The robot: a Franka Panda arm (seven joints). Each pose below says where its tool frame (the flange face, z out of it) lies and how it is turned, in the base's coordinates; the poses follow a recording.
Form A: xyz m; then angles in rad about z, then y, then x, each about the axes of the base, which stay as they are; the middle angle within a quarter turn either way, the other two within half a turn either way.
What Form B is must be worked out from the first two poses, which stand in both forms.
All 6 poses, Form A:
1: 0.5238 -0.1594 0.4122 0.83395 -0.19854 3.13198
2: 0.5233 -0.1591 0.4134 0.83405 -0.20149 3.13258
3: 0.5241 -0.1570 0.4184 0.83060 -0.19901 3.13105
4: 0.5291 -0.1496 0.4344 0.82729 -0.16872 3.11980
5: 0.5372 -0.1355 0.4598 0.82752 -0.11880 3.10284
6: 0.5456 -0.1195 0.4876 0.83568 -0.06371 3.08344
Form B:
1: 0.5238 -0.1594 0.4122 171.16 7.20 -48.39
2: 0.5233 -0.1591 0.4134 171.05 7.34 -48.42
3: 0.5241 -0.1570 0.4184 171.12 7.21 -48.21
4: 0.5291 -0.1496 0.4344 172.01 5.60 -47.90
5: 0.5372 -0.1355 0.4598 173.48 2.96 -47.71
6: 0.5456 -0.1195 0.4876 175.06 -0.03 -47.99
